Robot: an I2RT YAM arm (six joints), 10 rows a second.
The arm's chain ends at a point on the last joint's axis. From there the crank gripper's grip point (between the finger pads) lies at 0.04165 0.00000 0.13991 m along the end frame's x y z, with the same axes.
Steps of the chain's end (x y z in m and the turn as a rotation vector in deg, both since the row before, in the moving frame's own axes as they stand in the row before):
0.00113 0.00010 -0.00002 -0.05 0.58 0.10
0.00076 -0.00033 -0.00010 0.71 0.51 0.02
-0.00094 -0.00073 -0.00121 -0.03 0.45 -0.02
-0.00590 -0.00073 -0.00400 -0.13 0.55 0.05
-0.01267 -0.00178 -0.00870 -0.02 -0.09 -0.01
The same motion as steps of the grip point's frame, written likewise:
0.00254 0.00030 -0.00045 -0.05 0.58 0.10
0.00200 -0.00205 -0.00049 0.71 0.51 0.02
0.00016 -0.00067 -0.00154 -0.03 0.45 -0.02
-0.00456 -0.00038 -0.00441 -0.13 0.55 0.05
-0.01289 -0.00174 -0.00863 -0.02 -0.09 -0.01

